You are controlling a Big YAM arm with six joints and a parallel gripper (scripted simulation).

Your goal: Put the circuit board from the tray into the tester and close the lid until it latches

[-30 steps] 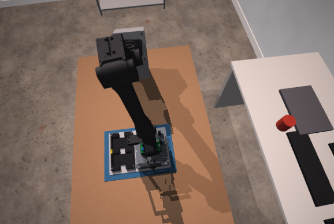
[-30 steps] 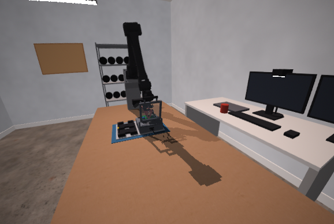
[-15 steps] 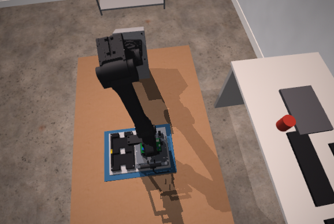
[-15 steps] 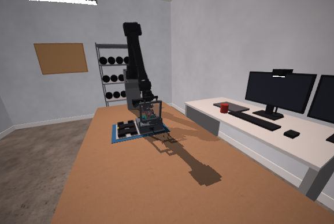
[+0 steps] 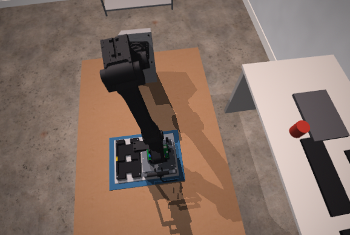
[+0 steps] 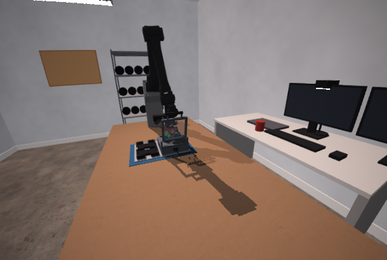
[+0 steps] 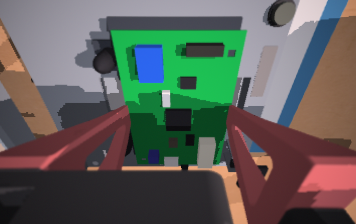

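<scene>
Now: hand right at the green circuit board. The rest, counted from my hand: clear lid: 120 mm ahead, 90 mm above, 20 mm to the left.
</scene>
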